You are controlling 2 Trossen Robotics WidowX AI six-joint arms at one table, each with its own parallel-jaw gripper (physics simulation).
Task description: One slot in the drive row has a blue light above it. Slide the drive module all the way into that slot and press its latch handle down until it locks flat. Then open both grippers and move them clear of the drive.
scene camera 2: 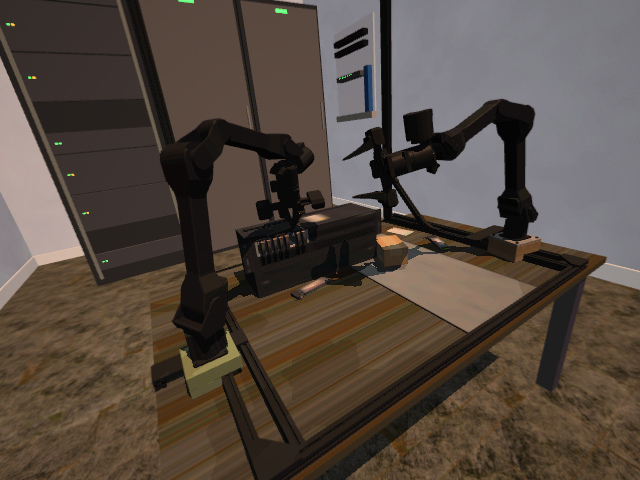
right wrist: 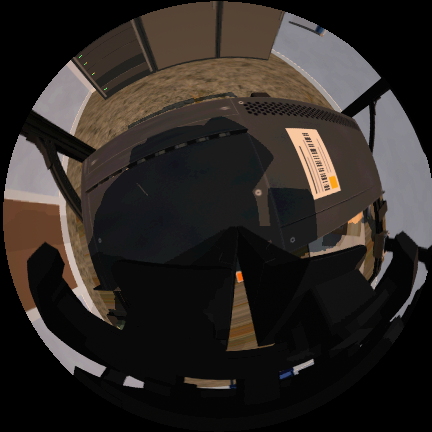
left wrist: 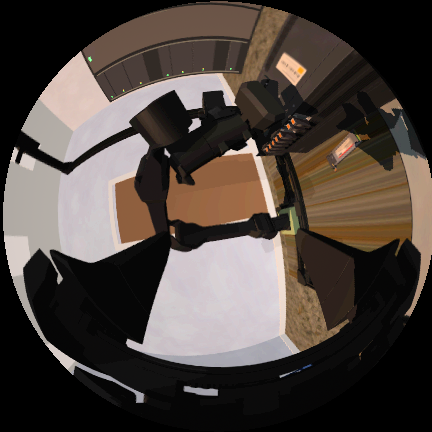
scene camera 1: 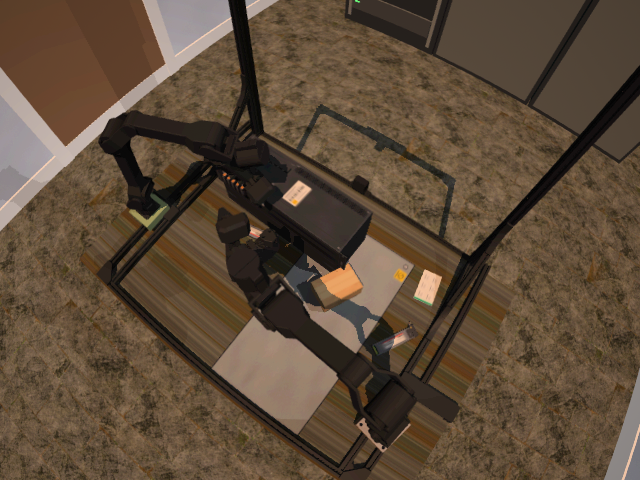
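Pixels of known places: left gripper, fingertip midpoint: (scene camera 2: 347,179) (left wrist: 235,236); right gripper, fingertip midpoint: (scene camera 2: 293,227) (right wrist: 235,232); left arm's base, origin of the base link: (scene camera 2: 514,236) (right wrist: 385,243); right arm's base, origin of the base link: (scene camera 2: 208,351) (left wrist: 284,221) (scene camera 1: 147,207).
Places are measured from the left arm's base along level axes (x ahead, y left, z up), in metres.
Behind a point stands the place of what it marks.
Observation:
The black drive chassis (scene camera 1: 328,214) @(x 0.489, y -0.252, z 0.115 m) (scene camera 2: 351,224) @(x 0.490, y -0.181, z 0.086 m) (right wrist: 193,132) (left wrist: 322,52) stands on the table. Its drive row (scene camera 1: 234,182) @(x 0.746, y -0.129, z 0.104 m) (scene camera 2: 282,245) @(x 0.730, y -0.125, z 0.086 m) (left wrist: 284,135) @(x 0.709, y -0.132, z 0.100 m) shows orange latch handles along the front. My right gripper (scene camera 1: 257,188) @(x 0.682, y -0.177, z 0.116 m) (scene camera 2: 292,220) @(x 0.682, y -0.177, z 0.116 m) (right wrist: 235,232) @(x 0.682, y -0.177, z 0.116 m) is shut on nothing. It points down at the chassis' front top edge, over the drive row. An orange latch piece (right wrist: 240,276) @(x 0.680, y -0.140, z 0.108 m) shows just below its fingertips. My left gripper (scene camera 2: 361,173) (left wrist: 235,236) @(x 0.569, y -0.009, z 0.263 m) is open and empty, held high above the table, apart from the chassis. I see no blue light in these views.
A flat silver-and-red module (scene camera 1: 255,232) @(x 0.655, y -0.109, z -0.051 m) (scene camera 2: 310,287) @(x 0.671, y -0.096, z -0.052 m) (left wrist: 342,149) @(x 0.664, y -0.104, z -0.052 m) lies on the table before the chassis. A second one (scene camera 1: 394,339) @(x 0.139, y -0.191, z -0.052 m) (scene camera 2: 434,242) @(x 0.154, y -0.189, z -0.052 m) lies near the frame. A cardboard box (scene camera 1: 339,285) @(x 0.350, y -0.171, z 0.000 m) (scene camera 2: 390,248) @(x 0.385, y -0.120, z 0.001 m) sits on the grey mat (scene camera 1: 280,371) @(x 0.286, y 0.101, z -0.059 m) (scene camera 2: 461,290) @(x 0.305, y 0.103, z -0.059 m), and a white card (scene camera 1: 428,287) @(x 0.176, y -0.381, z -0.060 m) lies beyond it.

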